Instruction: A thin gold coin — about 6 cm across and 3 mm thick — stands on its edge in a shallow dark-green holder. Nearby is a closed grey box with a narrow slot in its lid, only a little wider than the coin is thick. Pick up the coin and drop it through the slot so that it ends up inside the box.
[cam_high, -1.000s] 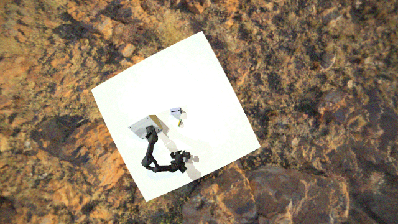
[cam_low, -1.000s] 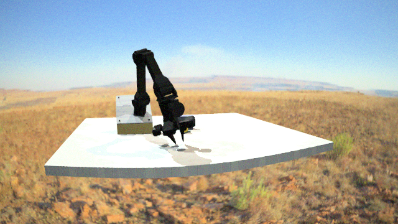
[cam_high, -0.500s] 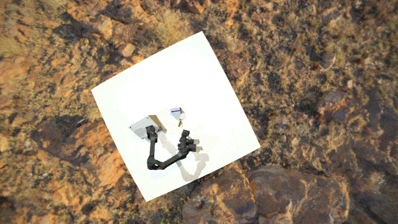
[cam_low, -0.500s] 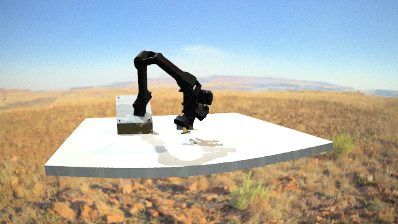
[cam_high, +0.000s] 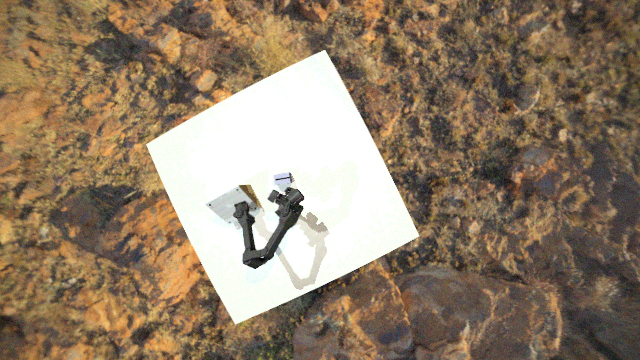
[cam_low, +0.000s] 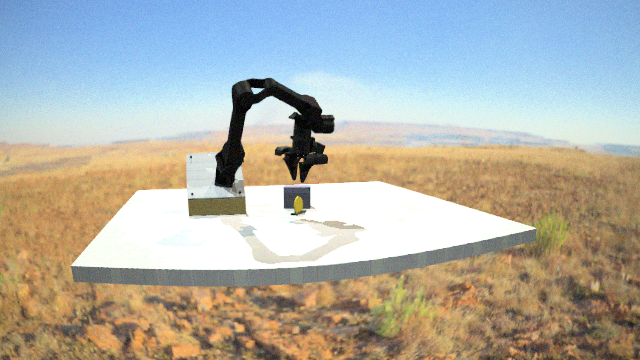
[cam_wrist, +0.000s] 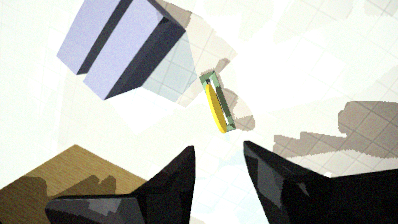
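Right now the gold coin is 10 mm to the left of my gripper tip and 80 mm below it.
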